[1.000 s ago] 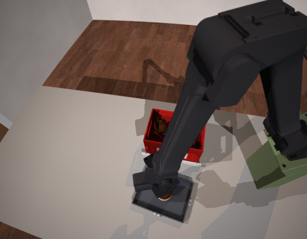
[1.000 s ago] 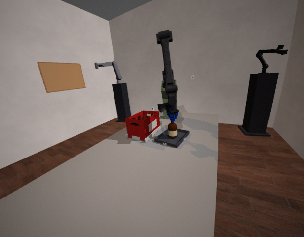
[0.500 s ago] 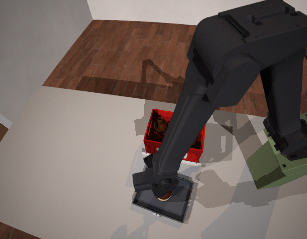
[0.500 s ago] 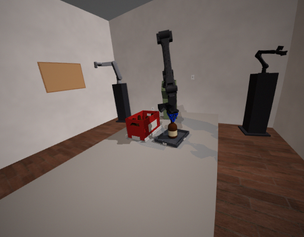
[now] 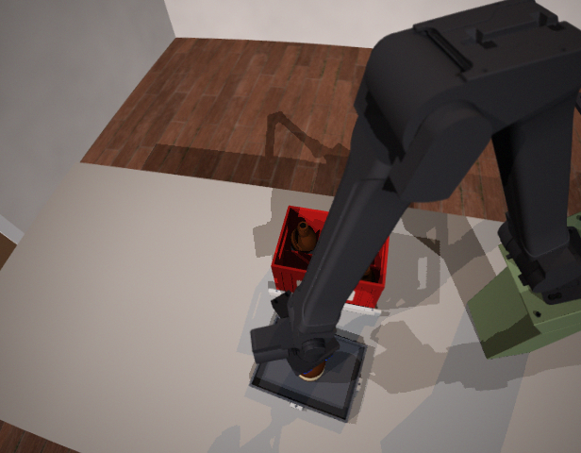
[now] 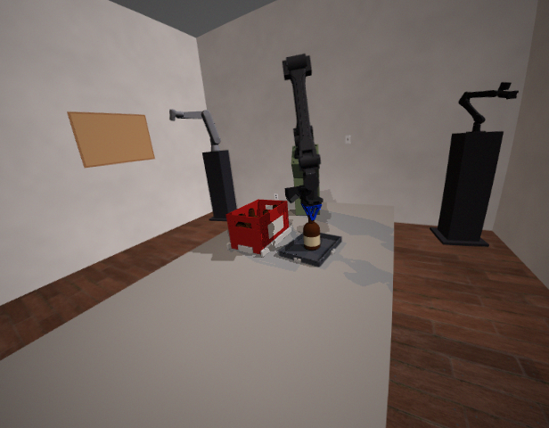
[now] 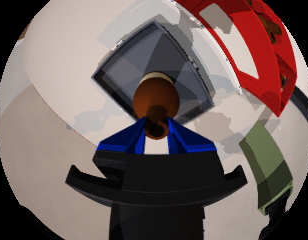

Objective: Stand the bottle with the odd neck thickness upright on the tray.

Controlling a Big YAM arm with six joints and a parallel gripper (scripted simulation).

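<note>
My gripper is now 6 cm above the brown bottle. From my hand the other things lie so: dark grey tray 14 cm below; then crate 27 cm to the right, 6 cm below, 5 cm behind.
</note>
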